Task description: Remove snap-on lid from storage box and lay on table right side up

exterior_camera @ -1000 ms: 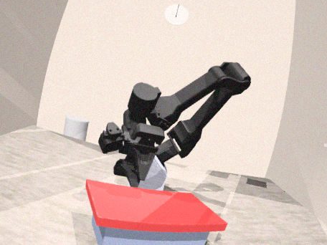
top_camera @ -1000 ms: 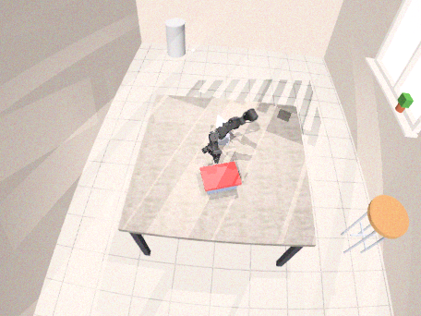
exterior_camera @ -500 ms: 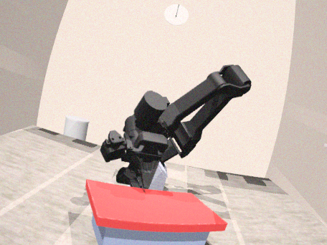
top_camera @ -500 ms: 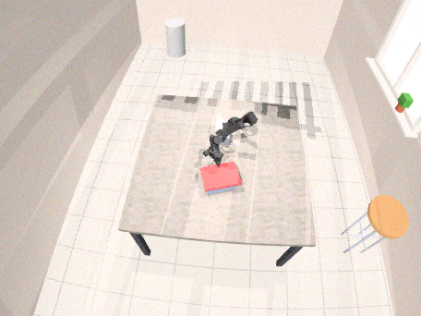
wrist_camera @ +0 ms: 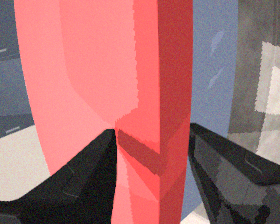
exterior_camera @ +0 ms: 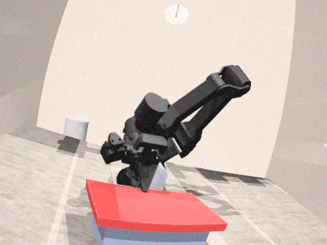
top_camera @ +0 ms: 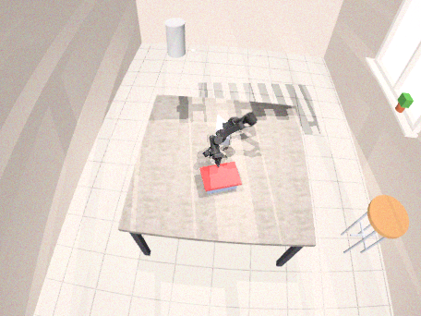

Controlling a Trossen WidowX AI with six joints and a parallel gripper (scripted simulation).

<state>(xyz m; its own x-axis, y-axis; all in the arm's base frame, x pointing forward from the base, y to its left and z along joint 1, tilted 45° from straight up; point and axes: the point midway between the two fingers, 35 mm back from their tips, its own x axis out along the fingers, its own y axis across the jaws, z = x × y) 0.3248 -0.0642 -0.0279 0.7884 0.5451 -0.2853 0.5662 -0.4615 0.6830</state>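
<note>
My gripper tip is now 7 cm short of the lid, 2 cm to the right of it and 1 cm below it. From my gripper tip the other things lie so: storage box 7 cm ahead, 4 cm below, 2 cm to the left.
</note>
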